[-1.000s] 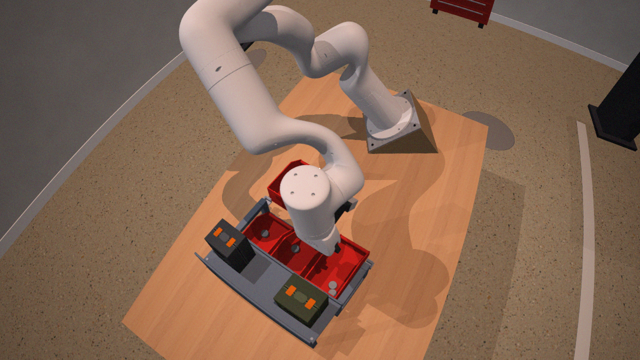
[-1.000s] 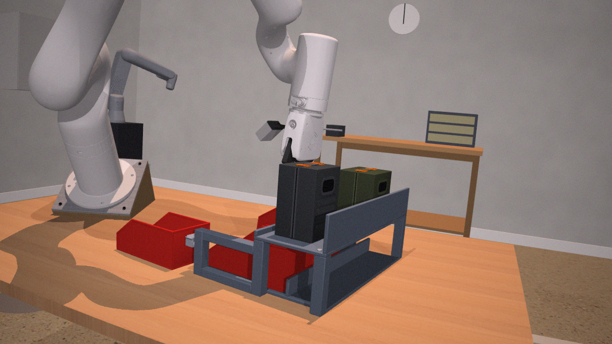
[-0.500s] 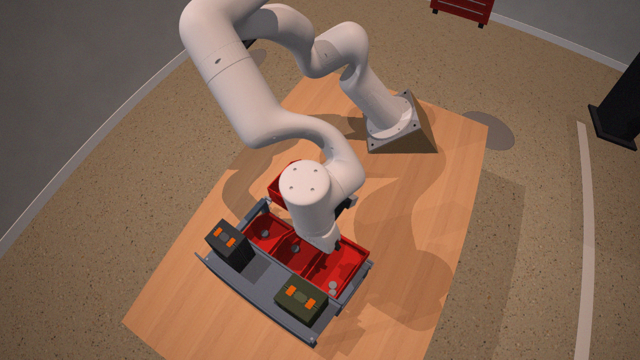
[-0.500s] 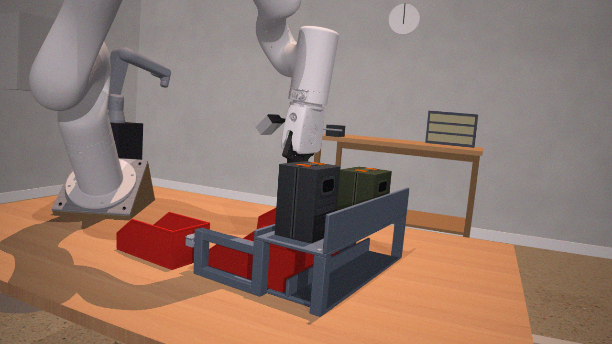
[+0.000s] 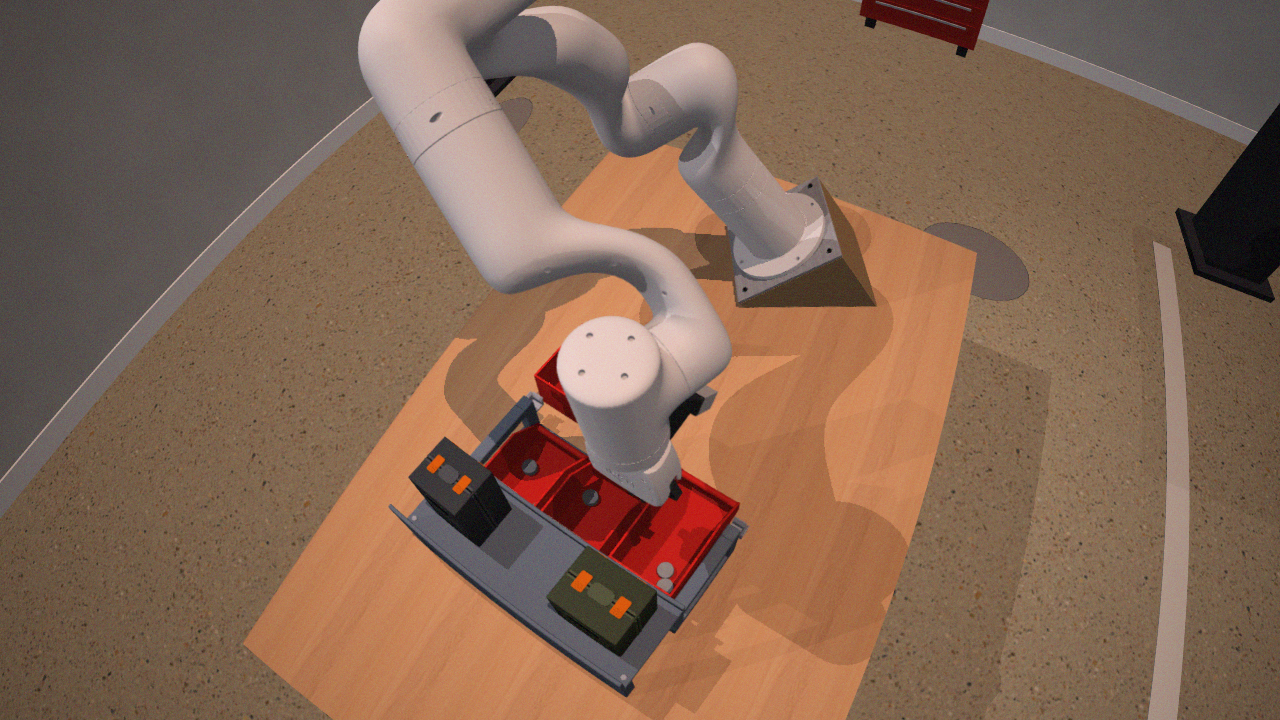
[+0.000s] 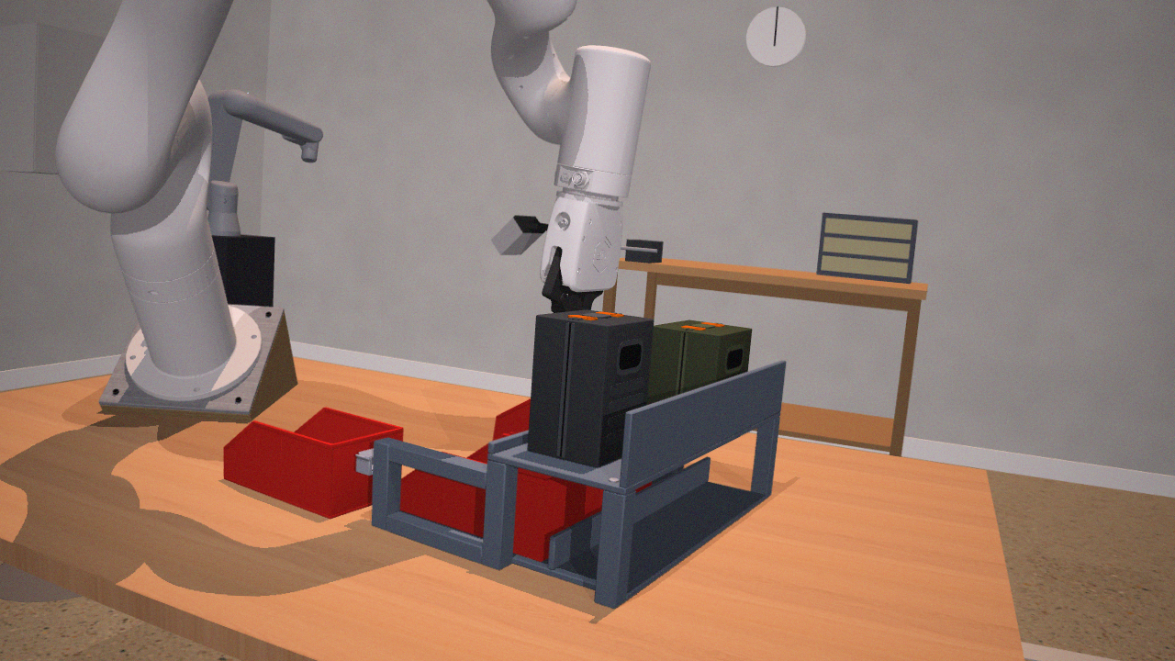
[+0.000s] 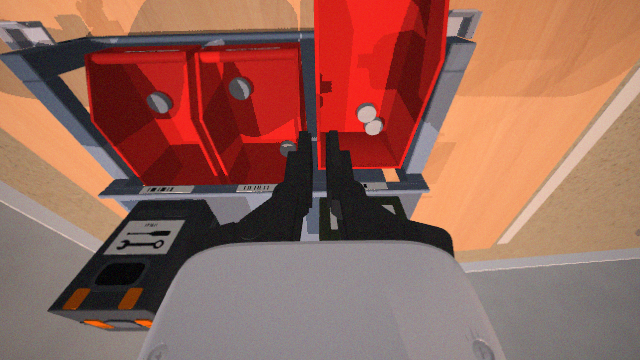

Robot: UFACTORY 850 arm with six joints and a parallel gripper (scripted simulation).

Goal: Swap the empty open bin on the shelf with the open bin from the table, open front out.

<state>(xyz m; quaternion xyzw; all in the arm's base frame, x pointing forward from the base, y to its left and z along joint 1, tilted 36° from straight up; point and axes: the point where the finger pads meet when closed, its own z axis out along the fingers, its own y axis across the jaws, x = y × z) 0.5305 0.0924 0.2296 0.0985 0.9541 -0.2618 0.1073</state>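
Now: hand 60 mm past the shelf front lip, 50 mm to the left of it and 170 mm above it. From my hand the other things lie so: grey back panel: 200 mm ahead, 120 mm to the right, 50 mm below; then black case: 90 mm ahead, 210 mm to the right, 10 mm below; then green case: 150 mm ahead, 10 mm to the left, 30 mm below.
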